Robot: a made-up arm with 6 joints.
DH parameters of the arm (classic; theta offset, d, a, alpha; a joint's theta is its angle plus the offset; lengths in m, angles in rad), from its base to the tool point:
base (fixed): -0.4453 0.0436 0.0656 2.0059
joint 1: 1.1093 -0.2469 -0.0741 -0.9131
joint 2: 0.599 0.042 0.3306 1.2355
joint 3: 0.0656 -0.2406 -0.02 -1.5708
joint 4: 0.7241 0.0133 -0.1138 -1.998
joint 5: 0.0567 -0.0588 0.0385 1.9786
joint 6: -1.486 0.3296 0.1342 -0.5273
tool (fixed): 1.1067 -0.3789 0 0
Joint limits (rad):
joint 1: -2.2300..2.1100
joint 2: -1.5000..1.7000
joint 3: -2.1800..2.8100
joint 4: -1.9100..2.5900
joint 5: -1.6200..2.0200
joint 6: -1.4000..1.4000
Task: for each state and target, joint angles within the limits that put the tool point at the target. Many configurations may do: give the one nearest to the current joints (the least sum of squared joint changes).
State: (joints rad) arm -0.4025 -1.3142 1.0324 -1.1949 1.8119 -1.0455
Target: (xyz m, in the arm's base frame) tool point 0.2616 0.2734 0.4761
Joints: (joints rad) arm -0.3794 -0.8609 1.0767 -1.1774 1.5464 -1.2060
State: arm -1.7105 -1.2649 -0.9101 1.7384 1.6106 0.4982
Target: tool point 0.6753 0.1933 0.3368
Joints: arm -0.9927 -0.3356 -1.2708 1.3248 1.5292 0.4147
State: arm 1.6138 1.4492 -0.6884 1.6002 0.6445 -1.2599
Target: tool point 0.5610 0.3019 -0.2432
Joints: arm 1.5699 1.7000 -0.2681 1.7722 1.0622 -0.8316
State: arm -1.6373 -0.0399 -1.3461 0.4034 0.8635 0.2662
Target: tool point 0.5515 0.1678 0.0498
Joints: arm -1.7519 -0.1583 -1.3987 0.4379 0.8180 0.3404
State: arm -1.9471 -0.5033 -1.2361 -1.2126 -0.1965 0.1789
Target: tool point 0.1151 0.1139 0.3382
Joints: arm -1.2771 -0.2452 -0.4978 -1.0150 -0.3180 0.1326
